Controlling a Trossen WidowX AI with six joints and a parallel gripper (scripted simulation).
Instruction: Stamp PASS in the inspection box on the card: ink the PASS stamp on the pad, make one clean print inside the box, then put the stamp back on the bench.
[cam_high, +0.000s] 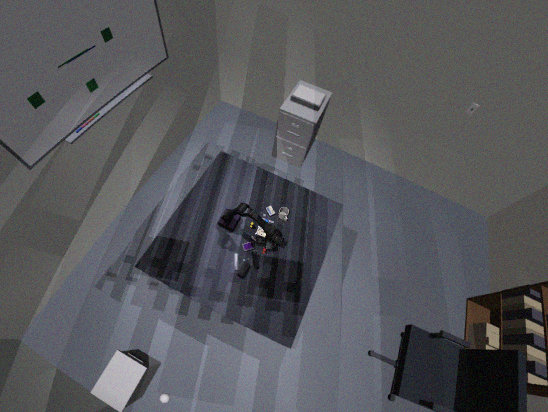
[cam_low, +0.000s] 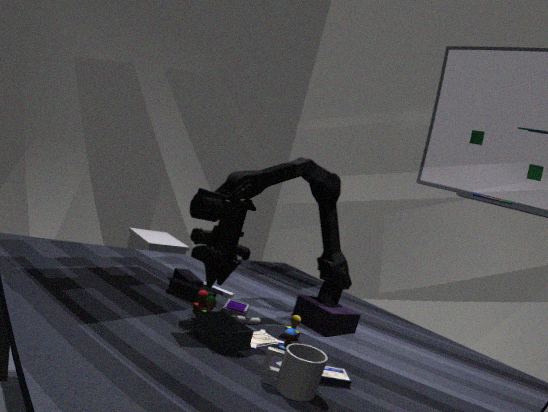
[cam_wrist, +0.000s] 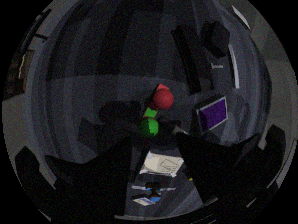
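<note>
Now: gripper tip 70 mm above the green-knobbed stamp. Also, from my gripper tip: dark box (30 mm behind, 140 mm to the right, 80 mm below); then red-knobbed stamp (40 mm to the right, 70 mm below); then dark tray (20 mm ahead, 100 mm to the left, 80 mm below).
</note>
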